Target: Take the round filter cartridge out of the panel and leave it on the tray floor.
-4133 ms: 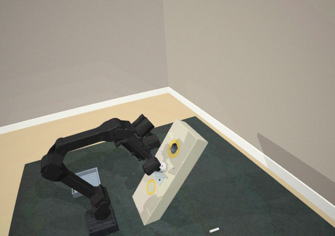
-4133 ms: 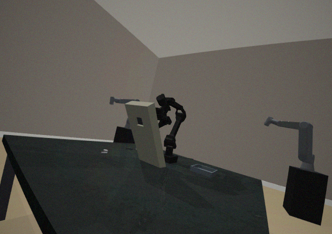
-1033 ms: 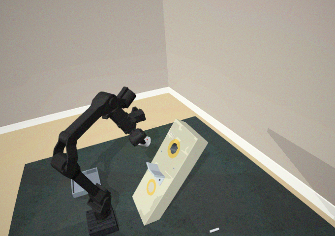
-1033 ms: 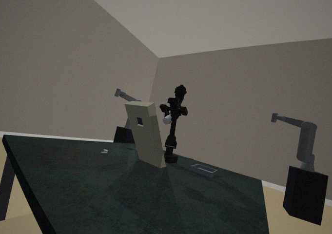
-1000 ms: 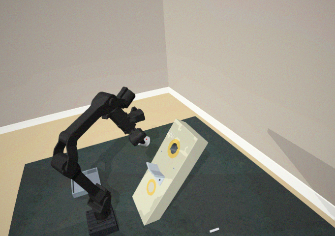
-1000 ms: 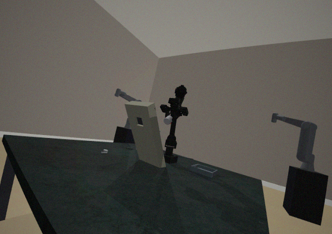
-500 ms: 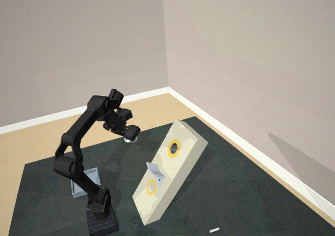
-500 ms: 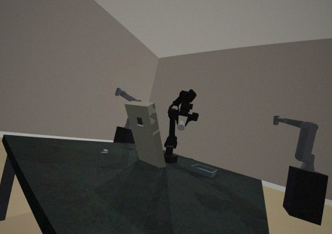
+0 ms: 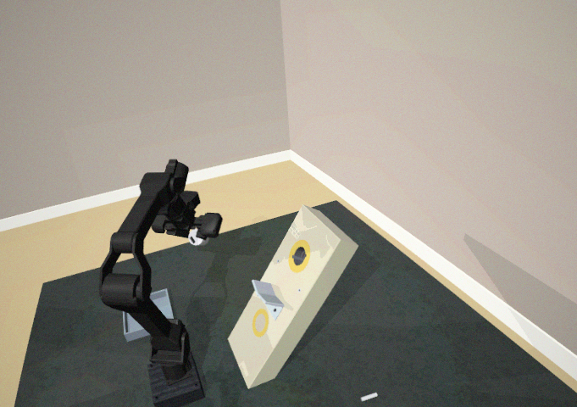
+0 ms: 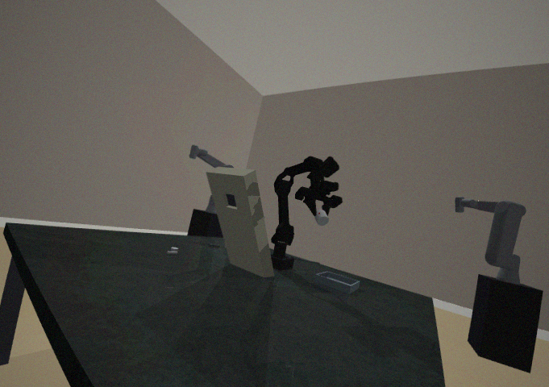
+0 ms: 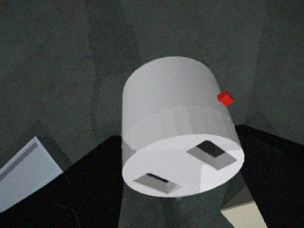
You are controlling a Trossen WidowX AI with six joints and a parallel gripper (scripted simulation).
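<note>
Right now my gripper tip is 20 cm past the grey tray, 7 cm to the right of it and 26 cm above it. The rest, counted from my gripper tip: grey ledge: 9 cm ahead, 24 cm to the right, 8 cm below; then round filter cartridge: right at my gripper tip; then small white piece: 20 cm ahead, 50 cm to the right, 26 cm below.
</note>
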